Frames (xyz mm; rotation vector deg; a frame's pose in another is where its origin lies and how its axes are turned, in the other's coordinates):
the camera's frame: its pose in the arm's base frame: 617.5 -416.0 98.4 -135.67 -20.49 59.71
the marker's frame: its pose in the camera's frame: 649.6 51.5 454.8 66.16 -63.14 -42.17
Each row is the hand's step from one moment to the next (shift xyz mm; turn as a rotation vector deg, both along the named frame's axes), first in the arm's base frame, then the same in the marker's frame.
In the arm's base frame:
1: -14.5 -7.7 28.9 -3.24 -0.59 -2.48
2: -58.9 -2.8 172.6 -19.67 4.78 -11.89
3: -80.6 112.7 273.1 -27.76 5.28 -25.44
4: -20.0 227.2 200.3 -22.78 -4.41 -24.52
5: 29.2 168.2 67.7 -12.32 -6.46 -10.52
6: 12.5 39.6 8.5 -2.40 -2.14 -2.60
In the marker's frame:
1: -3.1 -8.5 32.0 -0.86 4.02 0.35
2: 23.3 -68.4 167.5 3.51 22.95 3.47
3: 152.4 -108.8 242.3 2.26 37.93 -1.38
4: 253.9 -98.4 134.2 -7.31 32.84 -2.76
5: 175.4 -53.4 10.5 -7.60 15.66 1.05
6: 40.1 -12.0 -6.8 -2.43 3.34 -0.10

